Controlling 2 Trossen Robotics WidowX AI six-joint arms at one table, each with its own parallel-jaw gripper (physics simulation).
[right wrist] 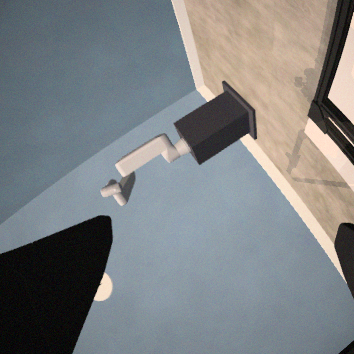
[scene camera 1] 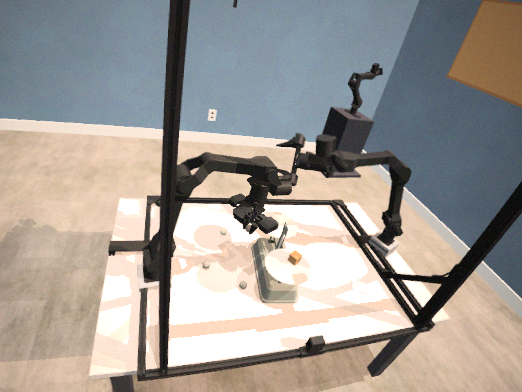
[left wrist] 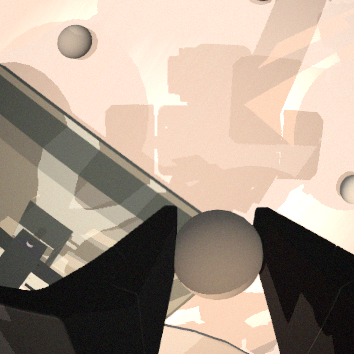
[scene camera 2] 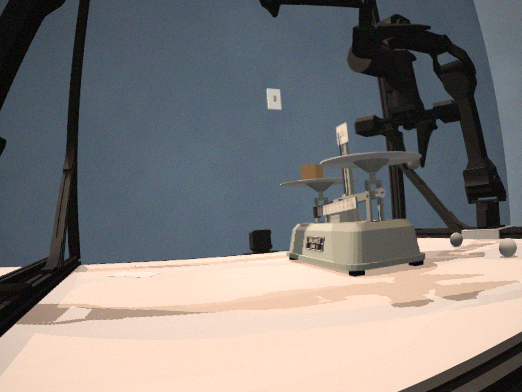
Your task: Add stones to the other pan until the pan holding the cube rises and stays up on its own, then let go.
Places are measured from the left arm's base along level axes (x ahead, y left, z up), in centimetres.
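Pixels of known places: left gripper, fingertip midpoint: (scene camera 1: 247,231) (left wrist: 215,218) (scene camera 2: 414,168); right gripper, fingertip midpoint: (right wrist: 230,233) (scene camera 1: 273,156); left arm's base at its link origin: (scene camera 1: 153,273) (scene camera 2: 488,227); right arm's base at its link origin: (scene camera 1: 385,239).
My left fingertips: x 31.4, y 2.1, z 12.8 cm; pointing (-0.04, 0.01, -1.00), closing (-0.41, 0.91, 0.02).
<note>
For each thing: its top centre in the pictures, then the offset to it from my left fingertips.
- orange cube at its top centre: (scene camera 2: 311,165) (scene camera 1: 296,254) dx +10.8, dy -15.5, dz +2.4 cm
- lower pan at its top centre: (scene camera 2: 320,182) (scene camera 1: 288,265) dx +8.0, dy -17.0, dz -0.6 cm
- grey-green balance at its top centre: (scene camera 2: 337,124) (scene camera 1: 288,225) dx +10.2, dy -7.7, dz +8.3 cm
- round grey stone at its top centre: (left wrist: 222,284) (scene camera 2: 412,153) dx +0.6, dy +0.2, dz +2.6 cm
An orange cube (scene camera 1: 295,257) (scene camera 2: 311,171) sits on the lower pan (scene camera 1: 280,271) (scene camera 2: 295,183) of a grey-green balance (scene camera 1: 280,293) (scene camera 2: 360,245) (left wrist: 30,110). The other pan (scene camera 2: 350,160) stands higher; no stone shows on it in scene camera 2. My left gripper (scene camera 1: 253,225) (scene camera 2: 414,158) (left wrist: 215,218) is shut on a round grey stone (left wrist: 218,255), beside the higher pan's rim in scene camera 2, where the rim partly hides the stone. My right gripper (scene camera 1: 289,162) (right wrist: 230,233) is open and empty, high at the table's far side.
Loose stones lie left of the balance in scene camera 1: one stone (scene camera 1: 223,232) far back, one stone (scene camera 1: 205,265) (scene camera 2: 456,239) in the middle and another stone (scene camera 1: 243,284) nearer the balance. A black frame (scene camera 1: 280,360) rings the table, with upright posts.
</note>
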